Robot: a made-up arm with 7 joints.
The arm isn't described. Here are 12 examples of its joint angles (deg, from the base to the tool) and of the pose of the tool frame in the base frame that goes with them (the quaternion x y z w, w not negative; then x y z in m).
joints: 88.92 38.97 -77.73 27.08 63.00 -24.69 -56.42
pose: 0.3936 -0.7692 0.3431 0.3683 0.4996 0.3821 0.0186
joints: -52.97 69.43 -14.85 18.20 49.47 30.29 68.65
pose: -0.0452 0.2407 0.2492 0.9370 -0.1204 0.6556 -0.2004
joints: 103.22 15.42 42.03 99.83 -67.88 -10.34 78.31
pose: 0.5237 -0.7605 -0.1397 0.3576 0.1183 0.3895 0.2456
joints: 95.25 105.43 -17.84 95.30 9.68 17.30 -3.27
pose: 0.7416 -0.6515 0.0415 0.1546 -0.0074 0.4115 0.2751
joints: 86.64 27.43 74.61 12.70 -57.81 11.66 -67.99
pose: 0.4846 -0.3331 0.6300 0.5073 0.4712 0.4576 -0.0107
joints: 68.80 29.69 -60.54 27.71 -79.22 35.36 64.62
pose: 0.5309 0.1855 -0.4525 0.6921 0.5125 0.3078 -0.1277
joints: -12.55 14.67 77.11 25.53 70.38 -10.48 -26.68
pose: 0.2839 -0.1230 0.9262 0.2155 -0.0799 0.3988 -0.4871
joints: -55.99 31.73 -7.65 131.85 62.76 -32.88 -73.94
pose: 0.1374 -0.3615 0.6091 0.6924 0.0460 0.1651 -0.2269
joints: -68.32 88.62 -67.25 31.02 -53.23 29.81 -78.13
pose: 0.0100 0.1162 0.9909 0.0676 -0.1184 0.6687 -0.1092
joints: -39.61 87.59 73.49 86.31 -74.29 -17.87 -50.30
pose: -0.7591 0.3568 0.4834 0.2507 0.2319 0.4539 0.1513
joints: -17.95 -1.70 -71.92 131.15 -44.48 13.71 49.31
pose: -0.3978 -0.5870 -0.6325 0.3117 0.0388 -0.0659 -0.0999
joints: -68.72 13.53 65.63 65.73 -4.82 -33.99 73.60
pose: -0.0484 -0.1646 -0.2211 0.9600 -0.2695 0.4712 -0.2219
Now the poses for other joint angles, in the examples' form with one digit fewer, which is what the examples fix.
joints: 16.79 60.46 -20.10 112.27 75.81 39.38 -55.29
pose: 0.191 -0.488 0.050 0.850 0.288 0.247 -0.084
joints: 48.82 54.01 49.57 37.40 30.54 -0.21 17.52
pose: 0.126 -0.836 0.396 0.357 0.219 0.635 -0.040
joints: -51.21 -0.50 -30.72 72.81 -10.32 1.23 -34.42
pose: 0.070 -0.245 -0.141 0.957 -0.135 -0.001 -0.414
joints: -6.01 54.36 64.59 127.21 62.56 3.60 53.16
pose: -0.020 -0.834 -0.481 0.270 0.110 0.351 0.097
